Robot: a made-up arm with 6 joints. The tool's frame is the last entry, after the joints.
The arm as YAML. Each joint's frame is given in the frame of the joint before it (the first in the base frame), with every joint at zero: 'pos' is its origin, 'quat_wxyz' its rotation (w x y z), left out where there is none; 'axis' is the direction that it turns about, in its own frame. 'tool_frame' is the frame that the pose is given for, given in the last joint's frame.
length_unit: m
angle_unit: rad
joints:
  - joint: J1
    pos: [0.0, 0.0, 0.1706]
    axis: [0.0, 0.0, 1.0]
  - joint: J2
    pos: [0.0, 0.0, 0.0]
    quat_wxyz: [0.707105, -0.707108, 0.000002, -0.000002]
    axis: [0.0, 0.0, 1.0]
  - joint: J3
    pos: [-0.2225, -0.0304, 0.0]
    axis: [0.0, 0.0, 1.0]
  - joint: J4
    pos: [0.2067, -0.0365, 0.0]
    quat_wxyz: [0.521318, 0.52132, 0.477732, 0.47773]
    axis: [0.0, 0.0, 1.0]
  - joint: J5
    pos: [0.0, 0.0, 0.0]
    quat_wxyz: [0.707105, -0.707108, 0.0, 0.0]
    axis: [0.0, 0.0, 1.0]
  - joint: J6
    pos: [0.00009, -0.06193, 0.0]
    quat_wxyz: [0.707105, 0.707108, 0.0, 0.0]
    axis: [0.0, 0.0, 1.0]
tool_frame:
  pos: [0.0, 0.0, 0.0]
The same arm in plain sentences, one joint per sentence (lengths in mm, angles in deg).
The arm has six revolute joints in a row. What follows holds with every joint at zero, and every direction is one of the base frame's.
Joint 1 lies 170.6 mm along +z from the base frame's origin and rotates about +z.
Joint 2 lies at the same point as joint 1 and rotates about +y.
Joint 3 lies 222.5 mm along -x and 30.4 mm along +z from joint 2 and rotates about +y.
Joint 4 lies 206.7 mm along +x and 36.5 mm along +z from joint 3 and rotates about the direction (0.9962, 0, 0.0871).
Joint 5 lies at the same point as joint 4 and rotates about +y.
Joint 6 lies 61.7 mm along +x and 5.3 mm along +z from joint 5 and rotates about the direction (0.9962, 0, 0.0871).
The tool frame, which is the frame that the pose is given for, lies at the same point as joint 6; its axes are the base frame's turned by roll 0, pitch 85 and yaw 0 deg (as in URDF: about the fixed x, then y, then z).

